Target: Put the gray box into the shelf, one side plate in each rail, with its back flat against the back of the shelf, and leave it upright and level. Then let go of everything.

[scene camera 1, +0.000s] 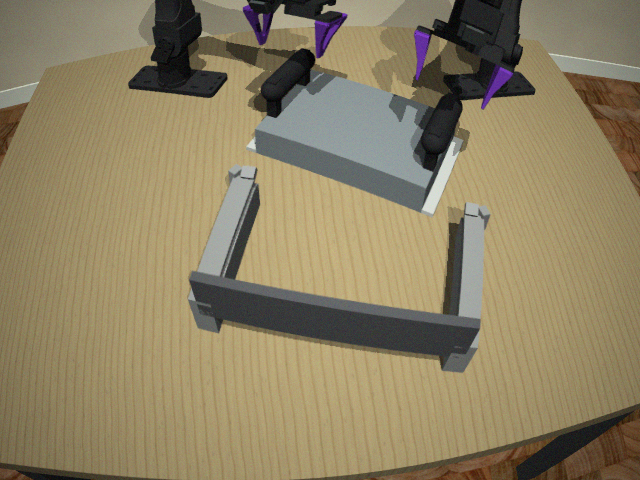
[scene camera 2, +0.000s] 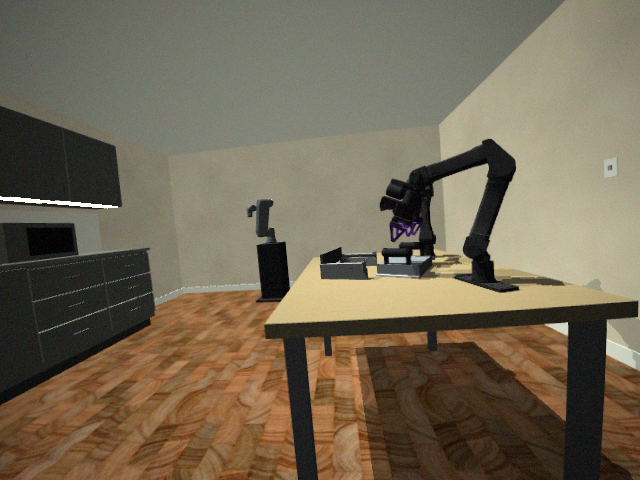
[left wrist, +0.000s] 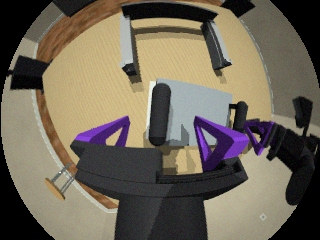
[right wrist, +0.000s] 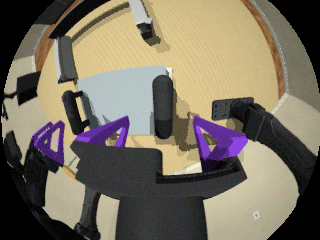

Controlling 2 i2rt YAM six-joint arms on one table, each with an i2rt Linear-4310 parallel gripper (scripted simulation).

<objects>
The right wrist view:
left gripper: 56, 122
right gripper: 161, 119
gray box: 134, 92
</objects>
